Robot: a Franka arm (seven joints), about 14 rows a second.
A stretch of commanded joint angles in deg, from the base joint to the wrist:
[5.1, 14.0, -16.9, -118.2, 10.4, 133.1, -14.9]
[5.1, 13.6, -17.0, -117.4, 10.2, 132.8, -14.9]
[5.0, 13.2, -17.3, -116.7, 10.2, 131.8, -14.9]
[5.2, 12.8, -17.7, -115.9, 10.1, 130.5, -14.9]
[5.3, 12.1, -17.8, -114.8, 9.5, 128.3, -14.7]
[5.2, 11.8, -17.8, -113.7, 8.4, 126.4, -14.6]
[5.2, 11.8, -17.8, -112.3, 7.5, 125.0, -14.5]
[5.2, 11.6, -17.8, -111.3, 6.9, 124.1, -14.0]
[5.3, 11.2, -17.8, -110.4, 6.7, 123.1, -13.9]
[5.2, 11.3, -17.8, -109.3, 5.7, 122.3, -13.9]
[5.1, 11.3, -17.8, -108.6, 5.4, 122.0, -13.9]
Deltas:
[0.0, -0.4, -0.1, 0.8, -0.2, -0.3, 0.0]
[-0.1, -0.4, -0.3, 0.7, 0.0, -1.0, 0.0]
[0.2, -0.4, -0.4, 0.8, -0.1, -1.3, 0.0]
[0.1, -0.7, -0.1, 1.1, -0.6, -2.2, 0.2]
[-0.1, -0.3, 0.0, 1.1, -1.1, -1.9, 0.1]
[0.0, 0.0, 0.0, 1.4, -0.9, -1.4, 0.1]
[0.0, -0.2, 0.0, 1.0, -0.6, -0.9, 0.5]
[0.1, -0.4, 0.0, 0.9, -0.2, -1.0, 0.1]
[-0.1, 0.1, 0.0, 1.1, -1.0, -0.8, 0.0]
[-0.1, 0.0, 0.0, 0.7, -0.3, -0.3, 0.0]

